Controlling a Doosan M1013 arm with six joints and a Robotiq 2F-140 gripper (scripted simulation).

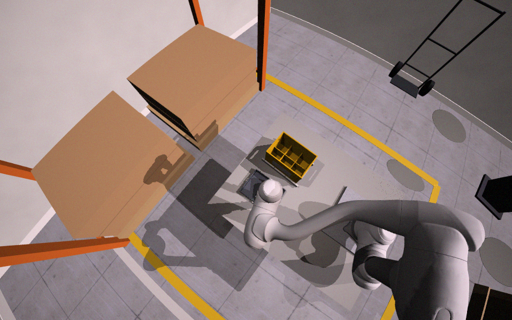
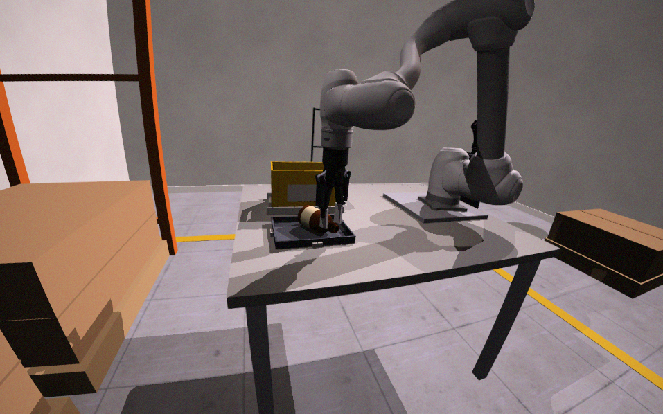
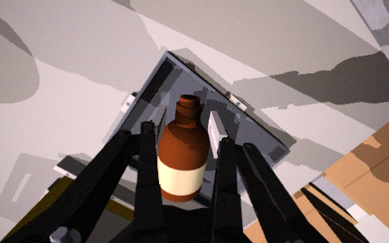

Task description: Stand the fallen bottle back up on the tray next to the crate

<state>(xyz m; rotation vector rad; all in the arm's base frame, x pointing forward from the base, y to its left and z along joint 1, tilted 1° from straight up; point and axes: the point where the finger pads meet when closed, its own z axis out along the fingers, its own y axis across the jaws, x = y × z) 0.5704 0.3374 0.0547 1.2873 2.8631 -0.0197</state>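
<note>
Now: hand 3 cm short of the brown bottle, 4 cm to the left of it and 4 cm above it. From my hand the other things lie so: dark grey tray (6 cm ahead, 4 cm to the right, 6 cm below); then yellow crate (9 cm ahead, 31 cm to the right, 1 cm above).
</note>
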